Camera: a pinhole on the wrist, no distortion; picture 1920 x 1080 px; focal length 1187.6 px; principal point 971.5 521.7 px. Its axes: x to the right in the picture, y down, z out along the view. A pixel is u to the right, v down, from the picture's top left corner.
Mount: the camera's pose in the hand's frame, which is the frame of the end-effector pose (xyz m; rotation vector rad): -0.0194 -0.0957 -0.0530 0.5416 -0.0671 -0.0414
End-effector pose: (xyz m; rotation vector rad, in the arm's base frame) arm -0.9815 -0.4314 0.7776 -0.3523 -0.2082 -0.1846
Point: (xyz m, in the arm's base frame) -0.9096 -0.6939 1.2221
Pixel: 1704.8 391.9
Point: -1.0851 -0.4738 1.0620
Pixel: 1019.4 973.5
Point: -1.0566 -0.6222 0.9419
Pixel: 1141.6 221.3
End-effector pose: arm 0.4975 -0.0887 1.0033 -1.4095 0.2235 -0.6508
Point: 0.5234 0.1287 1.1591
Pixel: 858.2 1007.2
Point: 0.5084 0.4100 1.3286
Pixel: 706.9 728.4
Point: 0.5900 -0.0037 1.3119
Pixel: 1583.5 401.2
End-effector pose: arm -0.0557 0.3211 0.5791 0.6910 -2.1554 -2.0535
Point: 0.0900 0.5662 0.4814
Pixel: 141.7 957.5
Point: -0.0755 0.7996 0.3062
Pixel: 886.8 808.9
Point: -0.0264 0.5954 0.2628
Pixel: 962.1 464.7
